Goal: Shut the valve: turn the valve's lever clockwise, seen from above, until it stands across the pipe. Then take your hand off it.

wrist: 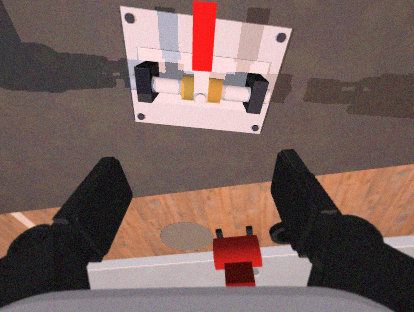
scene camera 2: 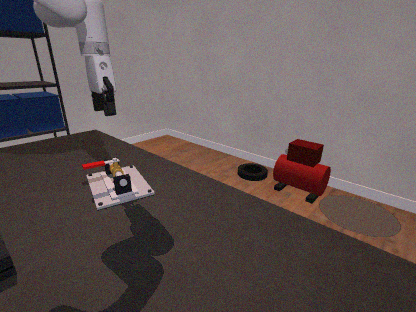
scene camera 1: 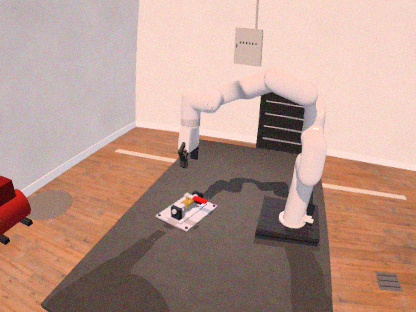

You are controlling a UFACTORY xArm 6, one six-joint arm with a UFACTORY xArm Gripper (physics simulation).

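The valve's red lever (scene camera 1: 200,199) (scene camera 2: 94,165) (wrist: 204,37) stands across the pipe, about square to it in the wrist view. The pipe (wrist: 166,85) with the brass valve body (scene camera 1: 187,201) (scene camera 2: 116,169) (wrist: 215,90) runs between two black supports on a white plate (scene camera 1: 188,225) (scene camera 2: 145,189) (wrist: 195,115). My gripper (scene camera 1: 188,159) (scene camera 2: 104,111) (wrist: 199,173) is open and empty. It hangs well above the table, apart from the lever and the plate. No finger touches the valve.
The plate lies on the dark table (scene camera 1: 225,270) (scene camera 2: 240,250) (wrist: 45,150). The robot's base stands on a black block (scene camera 1: 270,231) to the right in scene camera 1. A red compressor (scene camera 2: 302,175) (wrist: 237,251) and a black tyre (scene camera 2: 252,171) are on the floor beyond the table edge.
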